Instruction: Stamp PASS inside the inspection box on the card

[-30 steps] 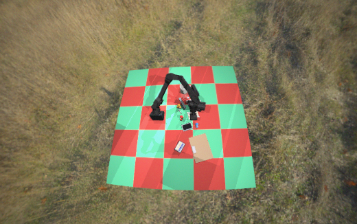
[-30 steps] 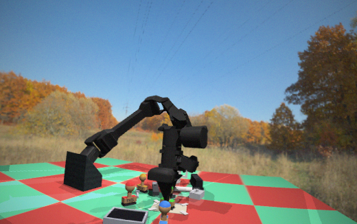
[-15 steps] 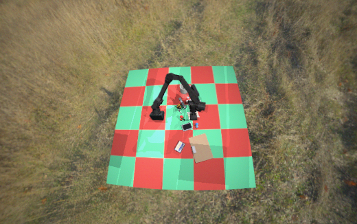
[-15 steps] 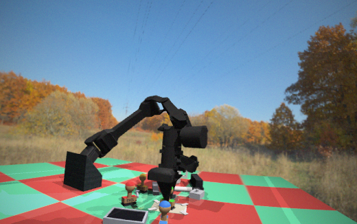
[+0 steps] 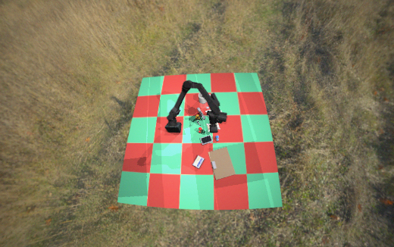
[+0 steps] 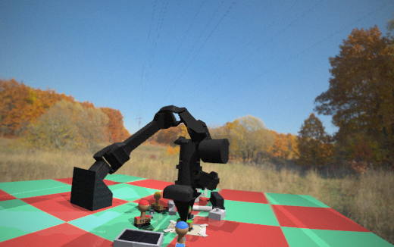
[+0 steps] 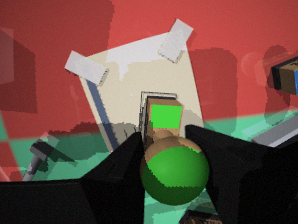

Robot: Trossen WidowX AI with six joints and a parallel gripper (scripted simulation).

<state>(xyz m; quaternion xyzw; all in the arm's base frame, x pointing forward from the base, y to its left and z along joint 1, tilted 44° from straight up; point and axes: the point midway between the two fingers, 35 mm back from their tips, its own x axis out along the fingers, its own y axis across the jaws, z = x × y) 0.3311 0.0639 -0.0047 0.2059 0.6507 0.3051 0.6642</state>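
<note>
My gripper tip is right at the green-knobbed stamp. Round my gripper tip: red-knobbed stamp: 100 mm behind, 50 mm to the right; then card: 10 mm to the left, 20 mm below; then blue-knobbed stamp: 40 mm ahead, 110 mm to the right.
</note>
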